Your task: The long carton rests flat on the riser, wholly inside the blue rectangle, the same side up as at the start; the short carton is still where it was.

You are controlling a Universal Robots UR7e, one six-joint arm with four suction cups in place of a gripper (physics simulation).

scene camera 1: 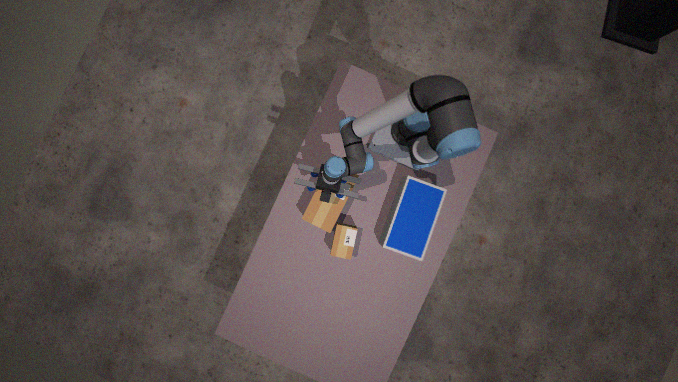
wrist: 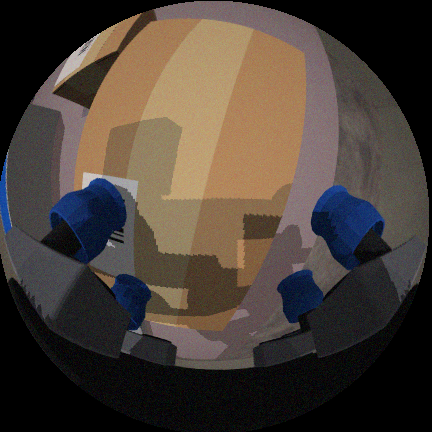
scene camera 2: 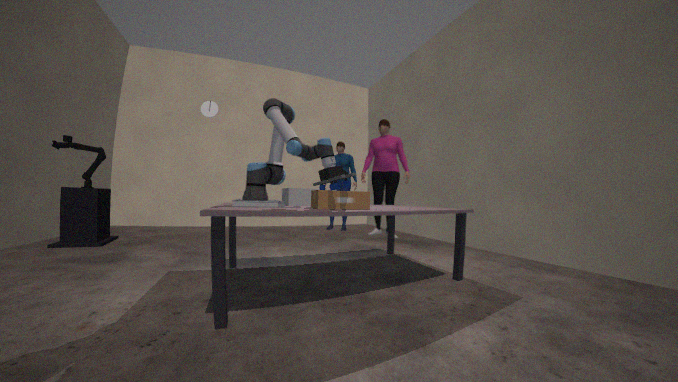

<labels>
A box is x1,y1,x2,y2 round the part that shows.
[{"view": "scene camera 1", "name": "long carton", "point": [324,215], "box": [302,174,358,232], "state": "gripped by my suction head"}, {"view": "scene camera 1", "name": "riser with blue rectangle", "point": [416,205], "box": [378,176,446,260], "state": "on the table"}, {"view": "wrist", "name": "my suction head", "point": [93,213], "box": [49,177,383,329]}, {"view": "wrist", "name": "long carton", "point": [198,122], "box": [73,18,305,329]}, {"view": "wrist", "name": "riser with blue rectangle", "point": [32,187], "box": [0,103,59,240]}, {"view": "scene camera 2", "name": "long carton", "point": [320,199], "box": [311,190,369,208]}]
</labels>
